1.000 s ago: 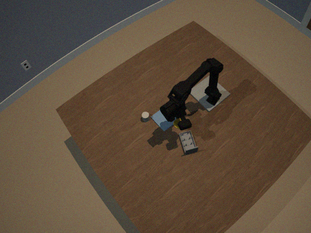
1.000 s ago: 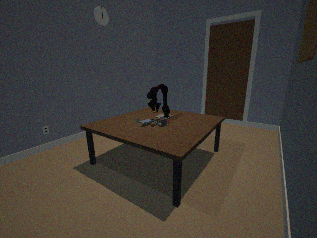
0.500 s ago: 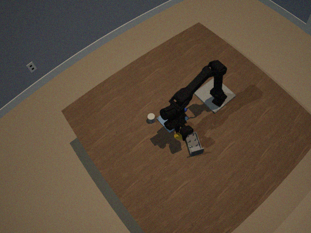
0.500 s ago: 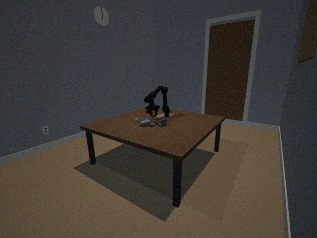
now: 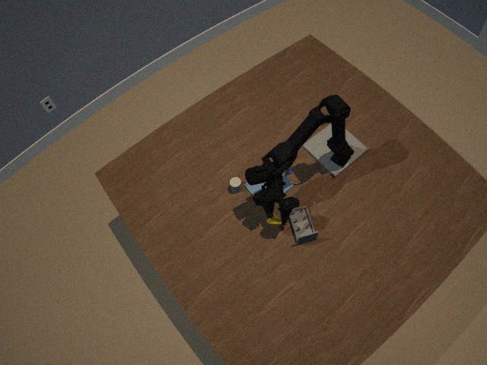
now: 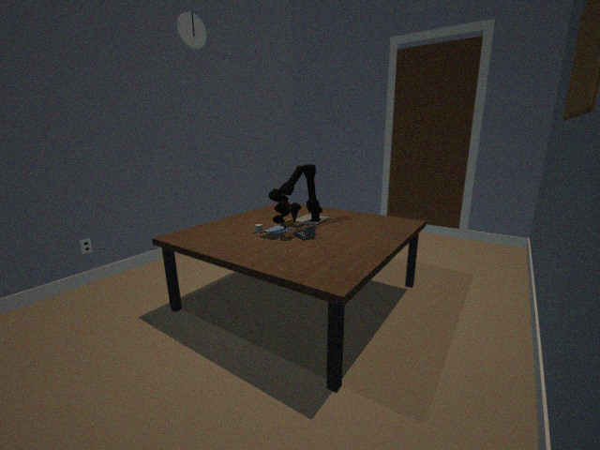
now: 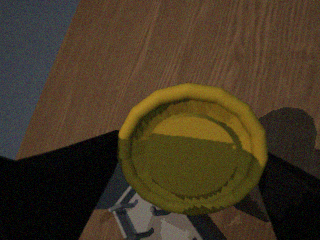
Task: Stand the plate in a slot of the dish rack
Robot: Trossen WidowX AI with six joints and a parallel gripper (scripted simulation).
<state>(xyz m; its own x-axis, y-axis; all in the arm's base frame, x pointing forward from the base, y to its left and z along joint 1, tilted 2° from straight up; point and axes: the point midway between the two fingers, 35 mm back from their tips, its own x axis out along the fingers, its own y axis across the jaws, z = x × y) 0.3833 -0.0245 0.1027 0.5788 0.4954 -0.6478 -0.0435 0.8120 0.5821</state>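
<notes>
The grey dish rack lies 7 cm behind my gripper tip, 6 cm to the left of it and 6 cm below it. Also, from my gripper tip: cup 24 cm to the right, 6 cm below, 4 cm behind; yellow plate 1 cm above; blue spoon 24 cm behind, 14 cm to the right, 8 cm below.
</notes>
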